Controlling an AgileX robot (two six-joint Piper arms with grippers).
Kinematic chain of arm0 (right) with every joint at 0, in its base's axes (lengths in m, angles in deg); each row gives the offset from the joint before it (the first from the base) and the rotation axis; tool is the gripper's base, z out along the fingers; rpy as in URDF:
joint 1: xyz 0 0 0.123 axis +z
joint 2: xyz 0 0 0 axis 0.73 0.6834 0
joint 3: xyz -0.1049 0.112 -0.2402 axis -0.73 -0.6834 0
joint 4: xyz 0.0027 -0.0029 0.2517 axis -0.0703 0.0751 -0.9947
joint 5: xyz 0 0 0 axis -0.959 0.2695 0.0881
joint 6: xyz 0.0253 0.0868 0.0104 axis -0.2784 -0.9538 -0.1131
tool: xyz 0 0 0 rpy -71.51 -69.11 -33.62
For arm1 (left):
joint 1: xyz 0 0 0.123 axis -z
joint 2: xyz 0 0 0 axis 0.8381 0.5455 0
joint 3: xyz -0.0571 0.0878 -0.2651 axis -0.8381 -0.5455 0
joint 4: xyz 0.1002 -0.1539 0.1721 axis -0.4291 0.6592 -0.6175
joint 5: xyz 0 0 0 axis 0.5 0.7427 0.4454
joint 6: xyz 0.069 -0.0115 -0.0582 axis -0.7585 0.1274 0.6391
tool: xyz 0 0 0 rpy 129.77 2.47 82.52
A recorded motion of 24 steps. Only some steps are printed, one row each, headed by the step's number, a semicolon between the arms.
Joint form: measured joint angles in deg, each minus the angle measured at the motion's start. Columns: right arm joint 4, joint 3, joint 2, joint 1, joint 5, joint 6; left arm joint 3, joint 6, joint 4, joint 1, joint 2, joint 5.
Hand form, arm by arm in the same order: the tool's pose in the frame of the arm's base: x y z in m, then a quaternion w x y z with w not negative. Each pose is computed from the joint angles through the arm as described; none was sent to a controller.
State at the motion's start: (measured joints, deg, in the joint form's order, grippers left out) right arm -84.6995 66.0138 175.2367 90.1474 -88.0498 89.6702; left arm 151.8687 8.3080 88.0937 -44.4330 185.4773 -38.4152
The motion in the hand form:
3: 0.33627 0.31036 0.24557 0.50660 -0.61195 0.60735 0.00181; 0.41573 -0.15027 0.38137 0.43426 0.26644 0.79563 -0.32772
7: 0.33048 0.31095 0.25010 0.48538 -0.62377 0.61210 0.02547; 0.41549 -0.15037 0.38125 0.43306 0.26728 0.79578 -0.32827
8: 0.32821 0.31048 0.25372 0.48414 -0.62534 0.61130 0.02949; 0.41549 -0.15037 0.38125 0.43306 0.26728 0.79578 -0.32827
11: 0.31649 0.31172 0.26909 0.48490 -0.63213 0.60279 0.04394; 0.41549 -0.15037 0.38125 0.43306 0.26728 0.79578 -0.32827
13: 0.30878 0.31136 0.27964 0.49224 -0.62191 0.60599 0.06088; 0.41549 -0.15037 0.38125 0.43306 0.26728 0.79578 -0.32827
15: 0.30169 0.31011 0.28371 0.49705 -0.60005 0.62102 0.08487; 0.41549 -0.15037 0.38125 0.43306 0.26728 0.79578 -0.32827
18: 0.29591 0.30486 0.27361 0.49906 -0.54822 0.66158 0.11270; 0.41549 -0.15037 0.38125 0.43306 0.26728 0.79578 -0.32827
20: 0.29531 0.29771 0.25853 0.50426 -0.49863 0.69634 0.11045; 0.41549 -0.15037 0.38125 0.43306 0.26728 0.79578 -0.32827
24: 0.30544 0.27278 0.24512 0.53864 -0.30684 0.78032 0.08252; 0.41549 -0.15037 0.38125 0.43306 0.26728 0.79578 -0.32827
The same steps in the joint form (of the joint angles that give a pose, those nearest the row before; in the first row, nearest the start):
3: -2.63 2.90 1.61 -1.12 -4.53 0.00; 0.00 0.11 0.00 0.00 0.00 0.00
7: -3.65 3.63 0.83 -1.08 -9.55 0.00; 0.00 0.11 0.00 0.00 0.00 0.18
8: -3.80 3.63 0.25 -1.02 -10.41 0.00; 0.00 0.11 0.00 0.00 0.00 0.18
11: -4.25 3.63 -2.07 -0.15 -12.94 0.00; 0.00 0.11 0.00 0.00 0.00 0.18
13: -6.60 3.12 -3.81 0.35 -13.38 0.01; 0.00 0.11 0.00 0.00 0.00 0.18
15: -10.75 1.62 -5.25 0.77 -12.74 -0.08; 0.00 0.11 0.00 0.00 0.00 0.18
18: -18.71 -2.71 -6.39 1.09 -8.58 -0.08; 0.00 0.11 0.00 0.00 0.00 0.18
20: -24.27 -6.87 -6.62 1.32 -2.39 -0.07; 0.00 0.11 0.00 0.00 0.00 0.18
24: -41.65 -12.23 -7.09 1.42 15.86 -1.34; 0.00 0.11 0.00 0.00 0.00 0.18

